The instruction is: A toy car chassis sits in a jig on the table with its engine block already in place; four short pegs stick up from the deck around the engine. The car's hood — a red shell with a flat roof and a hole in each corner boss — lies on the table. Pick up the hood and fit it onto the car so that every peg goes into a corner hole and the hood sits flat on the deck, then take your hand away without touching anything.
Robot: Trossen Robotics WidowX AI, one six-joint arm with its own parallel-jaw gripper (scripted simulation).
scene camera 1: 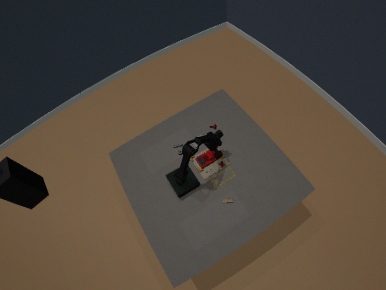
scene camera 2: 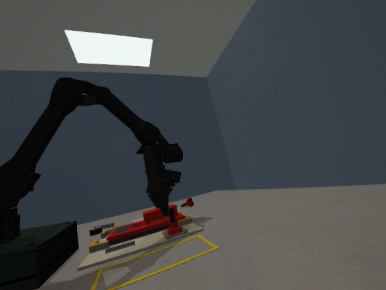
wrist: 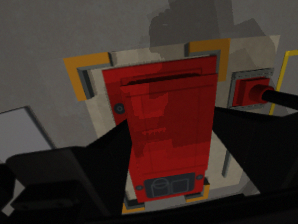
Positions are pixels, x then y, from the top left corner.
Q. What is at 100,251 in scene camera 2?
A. A jig.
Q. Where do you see a red hood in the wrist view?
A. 170,118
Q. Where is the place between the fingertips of the gripper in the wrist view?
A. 167,116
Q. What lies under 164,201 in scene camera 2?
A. The gripper.
